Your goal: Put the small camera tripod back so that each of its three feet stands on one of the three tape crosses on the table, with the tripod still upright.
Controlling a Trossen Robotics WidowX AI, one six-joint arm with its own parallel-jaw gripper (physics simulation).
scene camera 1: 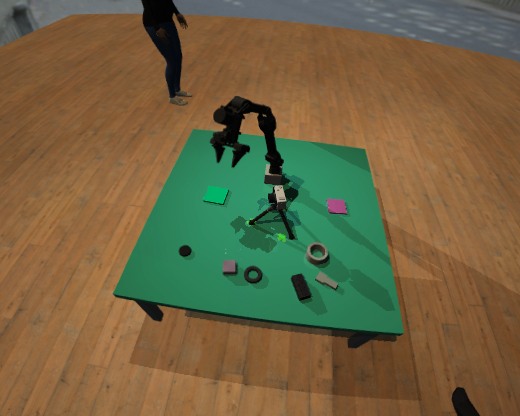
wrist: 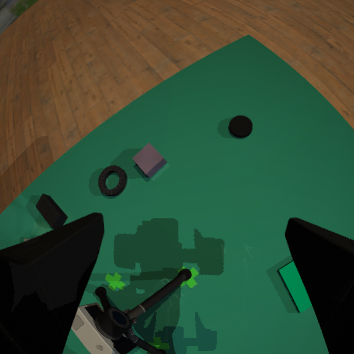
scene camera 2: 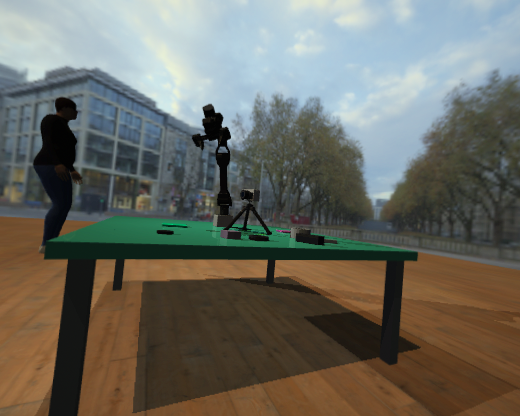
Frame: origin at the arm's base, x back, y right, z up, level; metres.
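Seen in the pictures: gripper, between the fingertips: (scene camera 1: 225, 165) (wrist: 199, 226) (scene camera 2: 210, 147); arm's base, origin of its link: (scene camera 1: 274, 170) (scene camera 2: 224, 215).
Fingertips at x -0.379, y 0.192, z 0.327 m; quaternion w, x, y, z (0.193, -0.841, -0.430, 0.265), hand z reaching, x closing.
Note:
Offsets run from my fingertips to a thing's middle. "*": to the spot under its first point. Level surfaces: height alone.
The small black tripod @[* dx -0.002, dy -0.247, dz -0.215 m] (scene camera 1: 278, 207) (scene camera 2: 247, 208) (wrist: 114, 320) stands upright, with a pale camera (scene camera 1: 280, 197) (scene camera 2: 253, 194) (wrist: 93, 330) on top. One foot is at a bright green tape cross @[* dx +0.010, dy -0.109, dz -0.387 m] (scene camera 1: 249, 222) (wrist: 191, 277). Another foot stands beside a second cross @[dx -0.042, dy -0.289, dz -0.402 m] (scene camera 1: 282, 237) (wrist: 115, 281), a little off it. A third cross @[dx +0.152, dy -0.266, dz -0.402 m] (wrist: 160, 344) shows partly at the bottom of the wrist view, close to the third leg; that leg's foot is cut off there. My gripper (scene camera 1: 226, 164) (wrist: 199, 226) is open and empty, high above the table and away from the tripod.
On the green table @[dz -0.402 m] (scene camera 1: 165, 275) lie a green square @[* dx +0.168, dy +0.115, dz -0.393 m] (scene camera 1: 216, 195), magenta square @[* dx +0.225, dy -0.586, dz -0.393 m] (scene camera 1: 337, 206), black disc @[dx -0.215, dy +0.173, dz -0.397 m] (scene camera 1: 185, 250), mauve block @[dx -0.264, dy -0.063, dz -0.388 m] (scene camera 1: 229, 266), black ring @[dx -0.276, dy -0.177, dz -0.395 m] (scene camera 1: 245, 274), grey ring @[dx -0.119, dy -0.468, dz -0.378 m] (scene camera 1: 310, 260), black block @[dx -0.303, dy -0.401, dz -0.385 m] (scene camera 1: 301, 286) and grey piece @[dx -0.250, dy -0.524, dz -0.395 m] (scene camera 1: 326, 280). The arm's base (scene camera 1: 273, 177) is behind the tripod.

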